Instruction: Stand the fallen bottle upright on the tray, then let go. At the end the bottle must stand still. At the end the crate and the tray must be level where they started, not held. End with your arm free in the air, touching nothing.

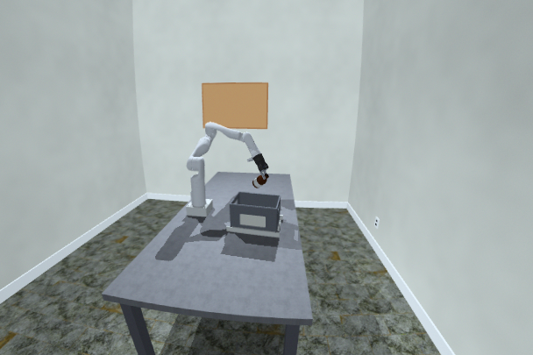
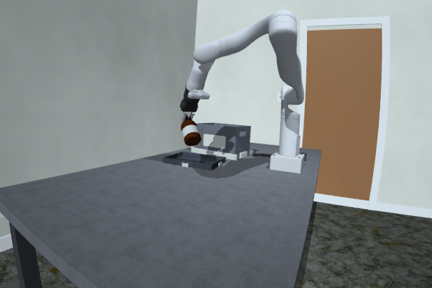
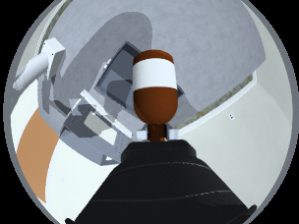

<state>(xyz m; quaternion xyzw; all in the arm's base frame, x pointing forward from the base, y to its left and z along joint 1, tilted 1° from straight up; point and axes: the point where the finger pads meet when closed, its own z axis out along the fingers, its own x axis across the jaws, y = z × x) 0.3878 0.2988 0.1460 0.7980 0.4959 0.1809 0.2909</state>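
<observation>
Now: the bottle 3 cm behind my hand, 2 cm to the left of it and 4 cm below it. The rest, counted from my hand: tray (1 cm behind, 5 cm to the right, 19 cm below); crate (3 cm ahead, 34 cm to the right, 12 cm below).
</observation>
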